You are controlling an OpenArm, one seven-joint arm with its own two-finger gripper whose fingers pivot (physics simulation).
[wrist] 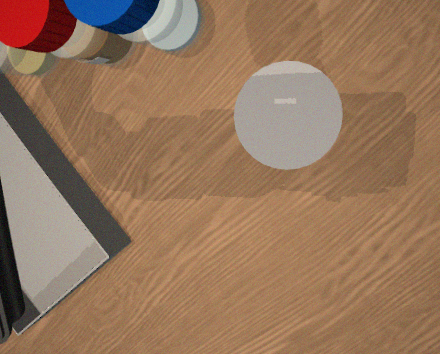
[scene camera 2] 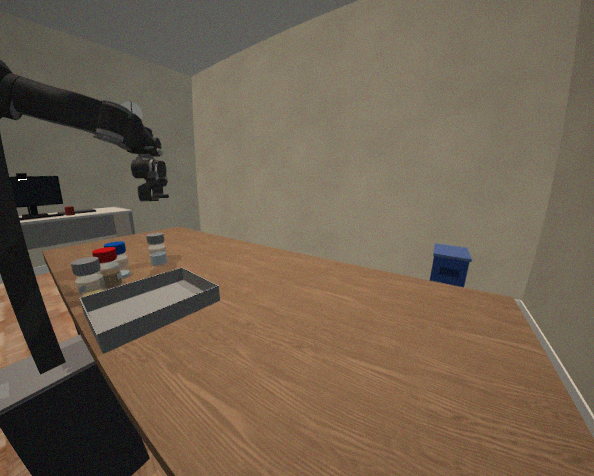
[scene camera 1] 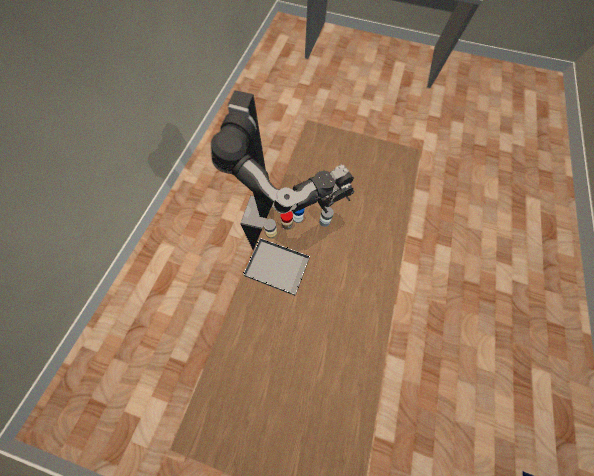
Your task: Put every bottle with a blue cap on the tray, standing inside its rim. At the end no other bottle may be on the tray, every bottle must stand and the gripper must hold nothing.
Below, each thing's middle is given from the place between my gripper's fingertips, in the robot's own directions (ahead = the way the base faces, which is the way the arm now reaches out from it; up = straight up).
The red-capped bottle (scene camera 2: 110,269) is 190 mm behind my hand, 170 mm below it and 50 mm to the right of it. Also, from my hand: grey tray (scene camera 2: 117,316): 260 mm to the right, 200 mm below, 180 mm behind; grey-capped bottle (scene camera 2: 89,280): 250 mm behind, 170 mm below, 110 mm to the right.
